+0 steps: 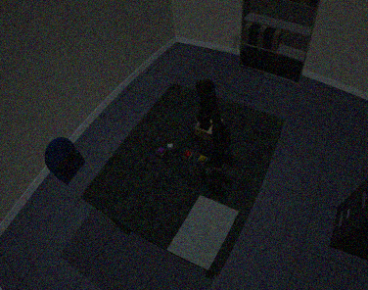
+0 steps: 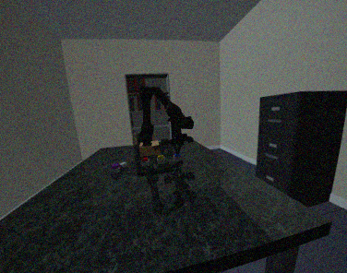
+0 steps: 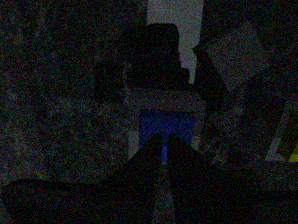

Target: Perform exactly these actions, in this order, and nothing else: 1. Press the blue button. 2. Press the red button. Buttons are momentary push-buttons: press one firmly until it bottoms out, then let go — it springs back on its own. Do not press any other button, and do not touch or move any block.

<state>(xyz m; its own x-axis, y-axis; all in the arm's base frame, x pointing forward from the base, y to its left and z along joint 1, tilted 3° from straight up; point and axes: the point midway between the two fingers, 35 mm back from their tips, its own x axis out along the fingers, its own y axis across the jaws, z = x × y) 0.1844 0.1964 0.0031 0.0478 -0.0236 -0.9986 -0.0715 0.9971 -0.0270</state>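
My gripper tip is 10 mm above the blue button. The rest, counted from my gripper tip: red button (20 mm ahead, 190 mm to the right); then pale block (20 mm ahead, 320 mm to the right, 30 mm below); then yellow button (10 mm ahead, 100 mm to the right).
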